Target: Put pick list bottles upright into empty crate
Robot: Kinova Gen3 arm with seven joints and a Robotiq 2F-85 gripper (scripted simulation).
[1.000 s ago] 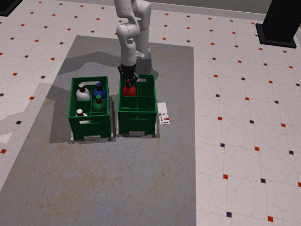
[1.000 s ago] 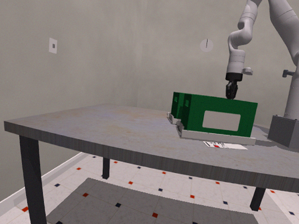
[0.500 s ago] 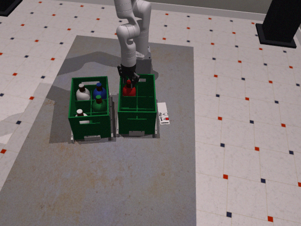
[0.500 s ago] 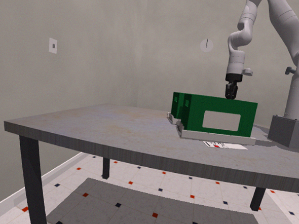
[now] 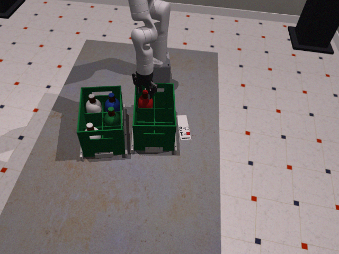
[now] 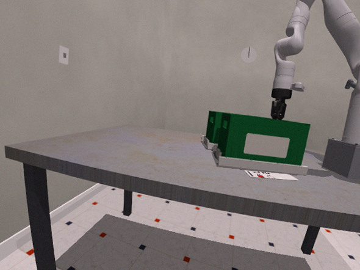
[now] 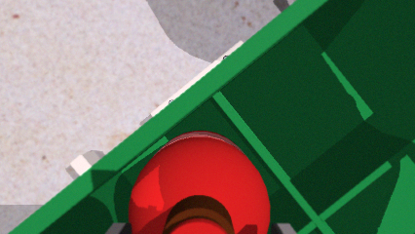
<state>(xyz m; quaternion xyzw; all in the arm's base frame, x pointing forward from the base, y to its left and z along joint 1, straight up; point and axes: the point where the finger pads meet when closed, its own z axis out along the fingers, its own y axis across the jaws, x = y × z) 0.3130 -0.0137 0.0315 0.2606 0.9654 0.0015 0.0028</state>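
Now: the red-label bottle 7 cm below my hand. The rest, counted from my hand: green bottle (13 cm ahead, 13 cm to the right, 7 cm below); then blue bottle (5 cm ahead, 15 cm to the right, 7 cm below); then pick list (5 cm ahead, 20 cm to the left, 15 cm below).
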